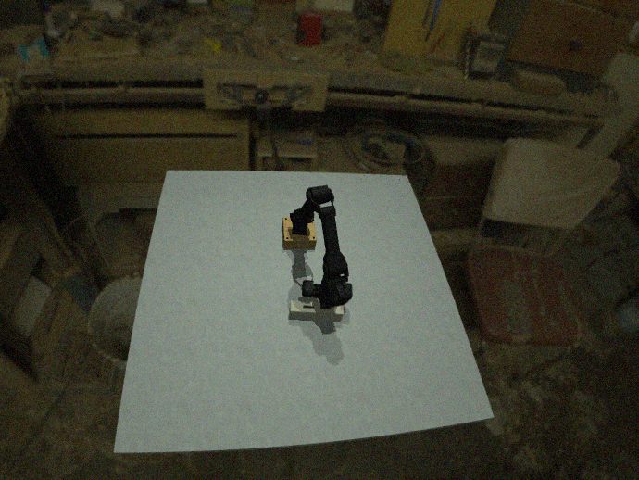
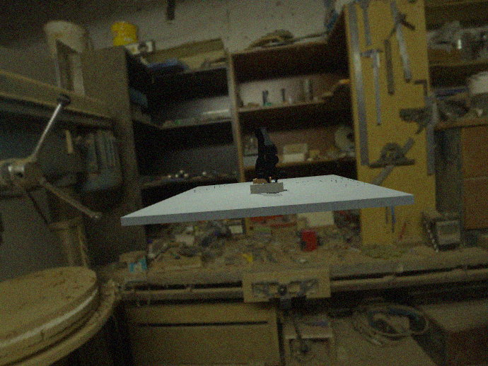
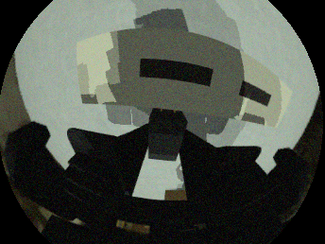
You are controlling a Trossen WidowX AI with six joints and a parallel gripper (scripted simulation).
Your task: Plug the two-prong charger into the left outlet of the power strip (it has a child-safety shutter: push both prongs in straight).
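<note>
The two-prong charger is 2 cm ahead of my gripper tip and 1 cm above it.
</note>
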